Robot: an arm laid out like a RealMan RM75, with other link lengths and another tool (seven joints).
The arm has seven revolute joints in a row. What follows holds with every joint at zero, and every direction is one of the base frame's.
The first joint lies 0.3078 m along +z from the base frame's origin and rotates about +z.
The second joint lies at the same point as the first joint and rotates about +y.
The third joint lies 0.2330 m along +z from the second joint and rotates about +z.
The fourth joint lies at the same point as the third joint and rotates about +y.
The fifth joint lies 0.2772 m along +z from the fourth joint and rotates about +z.
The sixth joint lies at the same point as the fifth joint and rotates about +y.
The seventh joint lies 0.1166 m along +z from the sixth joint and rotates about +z.
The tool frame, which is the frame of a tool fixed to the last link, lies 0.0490 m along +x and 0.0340 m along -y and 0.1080 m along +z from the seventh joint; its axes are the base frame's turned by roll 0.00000, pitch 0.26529 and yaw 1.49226 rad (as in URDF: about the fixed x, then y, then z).
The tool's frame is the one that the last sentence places.
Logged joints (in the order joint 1, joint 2, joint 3, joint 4, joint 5, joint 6, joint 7), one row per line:
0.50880 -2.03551 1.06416 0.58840 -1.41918 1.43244 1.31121
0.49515 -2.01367 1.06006 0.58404 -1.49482 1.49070 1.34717
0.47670 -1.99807 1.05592 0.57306 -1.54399 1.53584 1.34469
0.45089 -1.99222 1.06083 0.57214 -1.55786 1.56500 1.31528
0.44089 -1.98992 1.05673 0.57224 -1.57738 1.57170 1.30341
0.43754 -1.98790 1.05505 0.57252 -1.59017 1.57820 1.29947
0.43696 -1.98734 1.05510 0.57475 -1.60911 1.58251 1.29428
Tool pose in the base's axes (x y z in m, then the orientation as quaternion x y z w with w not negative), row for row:
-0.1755 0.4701 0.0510 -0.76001 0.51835 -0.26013 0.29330
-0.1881 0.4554 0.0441 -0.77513 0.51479 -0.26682 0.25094
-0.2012 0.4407 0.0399 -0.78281 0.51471 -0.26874 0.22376
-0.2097 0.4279 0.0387 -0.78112 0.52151 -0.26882 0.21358
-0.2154 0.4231 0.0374 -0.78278 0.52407 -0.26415 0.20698
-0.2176 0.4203 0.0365 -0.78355 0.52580 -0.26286 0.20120
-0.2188 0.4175 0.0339 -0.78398 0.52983 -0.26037 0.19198
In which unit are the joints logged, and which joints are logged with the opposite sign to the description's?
The joints are logged in radians. Opposite sign: joint 1, joint 5, joint 7.
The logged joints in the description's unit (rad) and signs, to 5 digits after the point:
-0.50880 -2.03551 1.06416 0.58840 1.41918 1.43244 -1.31121
-0.49515 -2.01367 1.06006 0.58404 1.49482 1.49070 -1.34717
-0.47670 -1.99807 1.05592 0.57306 1.54399 1.53584 -1.34469
-0.45089 -1.99222 1.06083 0.57214 1.55786 1.56500 -1.31528
-0.44089 -1.98992 1.05673 0.57224 1.57738 1.57170 -1.30341
-0.43754 -1.98790 1.05505 0.57252 1.59017 1.57820 -1.29947
-0.43696 -1.98734 1.05510 0.57475 1.60911 1.58251 -1.29428

